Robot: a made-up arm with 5 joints. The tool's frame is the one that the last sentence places.
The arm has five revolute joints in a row. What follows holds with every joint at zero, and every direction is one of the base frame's.
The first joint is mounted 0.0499 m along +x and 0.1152 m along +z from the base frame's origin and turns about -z.
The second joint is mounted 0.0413 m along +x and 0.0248 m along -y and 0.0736 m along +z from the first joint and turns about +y.
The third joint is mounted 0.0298 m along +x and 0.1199 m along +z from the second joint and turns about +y.
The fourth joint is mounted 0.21 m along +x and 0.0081 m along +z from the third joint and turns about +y.
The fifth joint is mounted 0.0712 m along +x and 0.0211 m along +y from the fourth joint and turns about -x.
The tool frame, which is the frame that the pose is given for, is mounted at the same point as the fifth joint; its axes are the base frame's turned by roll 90, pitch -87.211 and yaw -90 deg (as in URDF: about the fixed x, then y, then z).
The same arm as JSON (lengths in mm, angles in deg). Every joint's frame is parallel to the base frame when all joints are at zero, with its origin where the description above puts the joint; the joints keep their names.
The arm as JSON. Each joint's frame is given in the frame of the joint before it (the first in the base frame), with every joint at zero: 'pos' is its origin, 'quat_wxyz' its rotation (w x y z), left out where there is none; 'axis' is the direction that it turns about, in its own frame. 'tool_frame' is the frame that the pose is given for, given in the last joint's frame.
{"length_unit": "mm", "angle_unit": "deg", "joints": [
  {"joint": "joint 1", "pos": [49.9, 0.0, 115.2], "axis": "-z"},
  {"joint": "joint 2", "pos": [41.3, -24.8, 73.6], "axis": "+y"},
  {"joint": "joint 3", "pos": [29.8, 0.0, 119.9], "axis": "+y"},
  {"joint": "joint 4", "pos": [210.0, 0.0, 8.1], "axis": "+y"},
  {"joint": "joint 5", "pos": [71.2, 21.1, 0.0], "axis": "-x"}
], "tool_frame": {"pos": [0.0, 0.0, 0.0], "quat_wxyz": [0.706897, 0.017208, -0.706897, -0.017208]}}

